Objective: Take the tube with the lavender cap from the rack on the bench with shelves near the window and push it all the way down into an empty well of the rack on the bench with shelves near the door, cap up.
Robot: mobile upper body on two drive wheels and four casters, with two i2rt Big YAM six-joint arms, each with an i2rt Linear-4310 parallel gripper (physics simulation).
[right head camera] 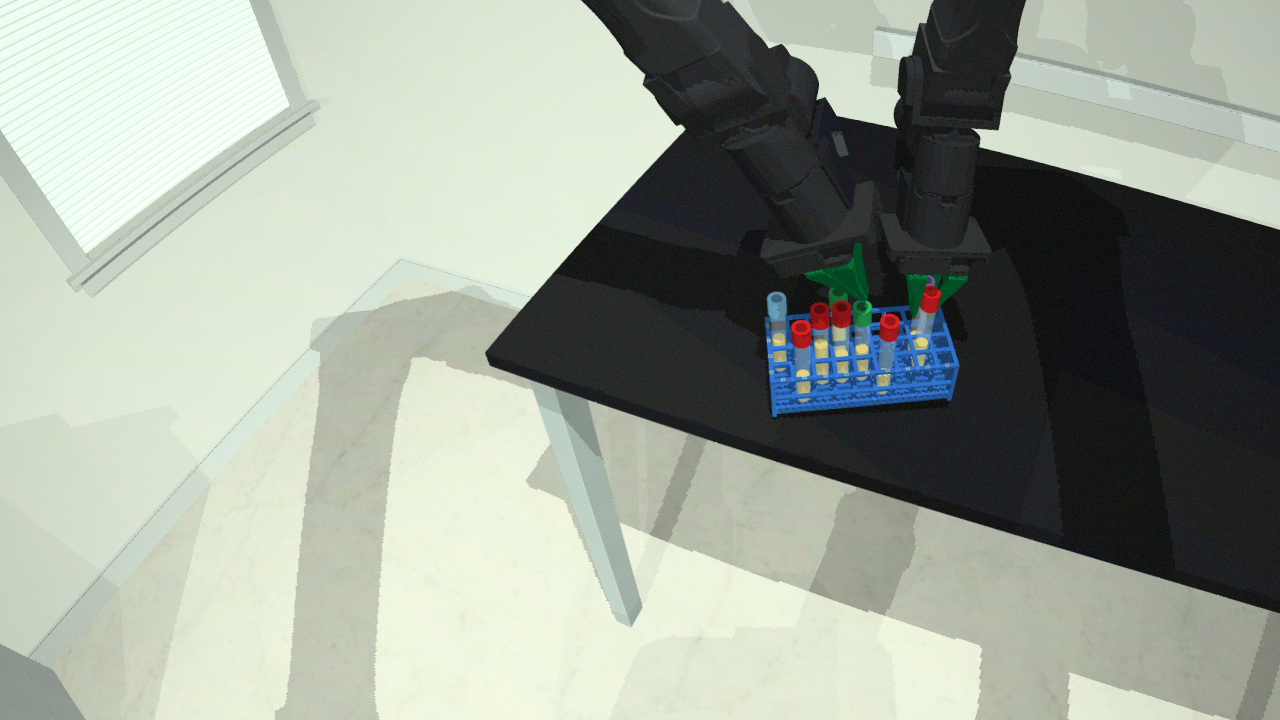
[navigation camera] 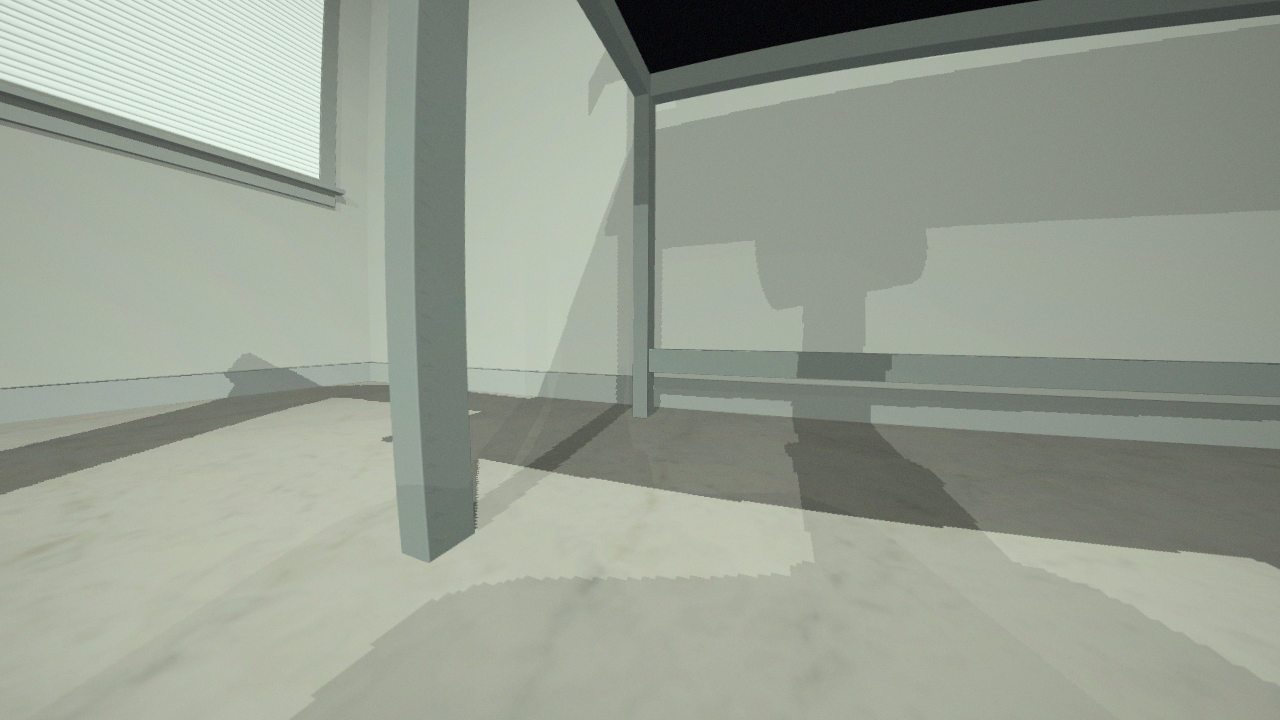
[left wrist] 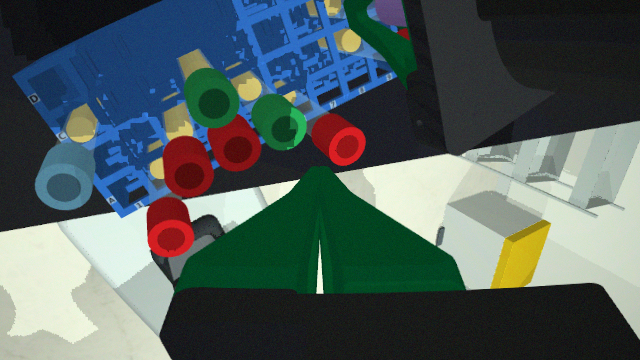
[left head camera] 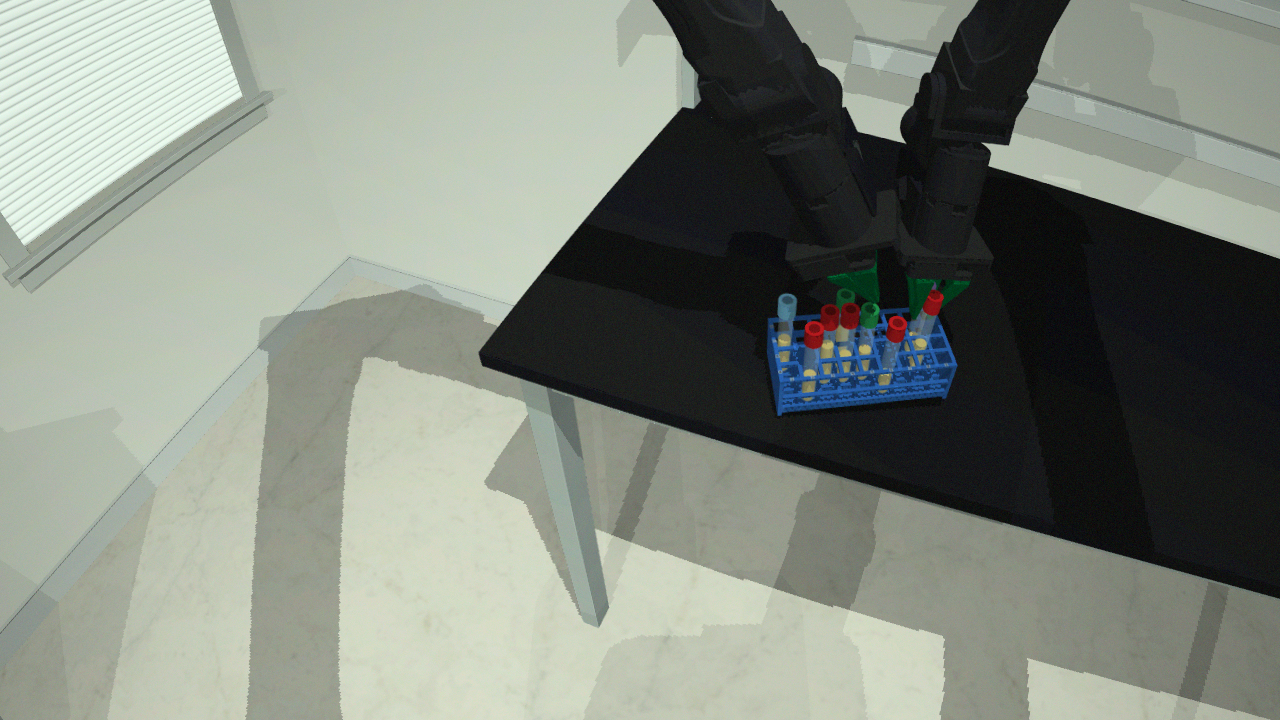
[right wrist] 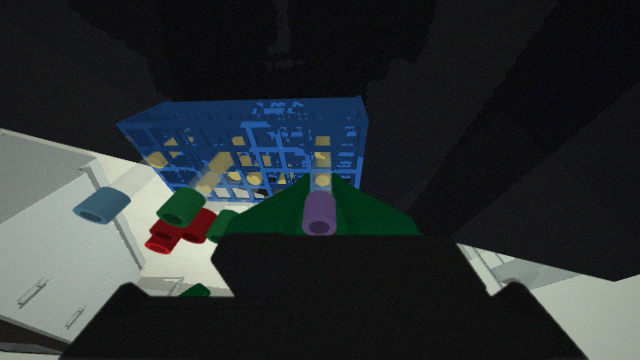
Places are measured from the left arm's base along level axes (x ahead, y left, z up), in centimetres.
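Where they show: left gripper, fingertip midpoint: [right head camera: 864,295] [left wrist: 319,181] [left head camera: 876,298] [right wrist: 205,287]; right gripper, fingertip midpoint: [right head camera: 920,314] [left wrist: 363,9] [left head camera: 920,316] [right wrist: 320,179].
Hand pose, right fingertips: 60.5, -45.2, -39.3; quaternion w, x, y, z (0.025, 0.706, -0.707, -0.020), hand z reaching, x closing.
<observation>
After its pixels a point has its place, as x, y, z.
A blue rack [left head camera: 861,400] @(55.1, -38.8, -46.8) [right head camera: 859,402] @(55.1, -38.8, -46.9) [right wrist: 200,112] @(63.7, -34.6, -45.1) stands on a black bench top [left head camera: 644,358] @(63.9, -15.2, -49.6) [right head camera: 644,358] @(63.9, -15.1, -49.6) and holds several capped tubes. The lavender-capped tube [right wrist: 319,212] @(61.7, -45.1, -35.2) [left wrist: 391,11] @(60.7, -44.1, -35.8) is upright, cap up, between the fingers of my right gripper [right wrist: 320,179] @(60.5, -45.2, -39.3) [left head camera: 920,311] @(60.5, -45.2, -39.3) at the rack's right end. In the head views a red-capped tube [left head camera: 933,302] [right head camera: 930,300] stands in front of it and mostly hides it. How deep its lower end sits is hidden. My left gripper [left wrist: 319,181] @(56.6, -37.8, -33.5) [left head camera: 877,299] @(56.6, -37.8, -33.5) [right head camera: 863,297] @(56.6, -37.8, -33.5) is shut and empty, just behind the rack's middle.
Red caps [left head camera: 812,334] @(54.9, -31.6, -36.7) [left wrist: 171,235] @(55.8, -32.0, -36.6), green caps [left head camera: 870,314] @(57.2, -37.9, -36.1) [left wrist: 279,122] @(58.3, -38.0, -36.0) and a light blue cap [left head camera: 786,305] @(59.0, -29.6, -36.8) [left wrist: 65,176] @(60.0, -30.1, -36.6) stand up from the rack close to my left fingers. A window [left head camera: 107,107] @(140.2, 122.8, -37.8) [navigation camera: 161,80] @(135.6, 124.7, -40.2) is at the upper left. A bench leg [navigation camera: 429,268] @(66.6, -3.2, -113.2) stands in the navigation view.
</observation>
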